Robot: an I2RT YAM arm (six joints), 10 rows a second.
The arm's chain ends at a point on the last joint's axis. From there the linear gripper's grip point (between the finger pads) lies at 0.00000 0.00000 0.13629 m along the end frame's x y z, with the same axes.
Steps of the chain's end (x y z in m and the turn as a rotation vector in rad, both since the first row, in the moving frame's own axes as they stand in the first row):
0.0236 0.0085 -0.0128 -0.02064 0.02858 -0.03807
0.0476 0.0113 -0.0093 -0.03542 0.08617 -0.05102
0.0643 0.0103 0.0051 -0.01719 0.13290 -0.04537
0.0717 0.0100 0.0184 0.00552 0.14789 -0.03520
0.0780 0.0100 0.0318 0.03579 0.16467 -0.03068
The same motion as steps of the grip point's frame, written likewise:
0.0275 0.0112 -0.0129 -0.02064 0.02858 -0.03807
0.0594 0.0158 -0.0099 -0.03542 0.08617 -0.05102
0.0824 0.0122 0.0039 -0.01719 0.13290 -0.04537
0.0918 0.0089 0.0169 0.00552 0.14789 -0.03520
0.1003 0.0048 0.0299 0.03579 0.16467 -0.03068

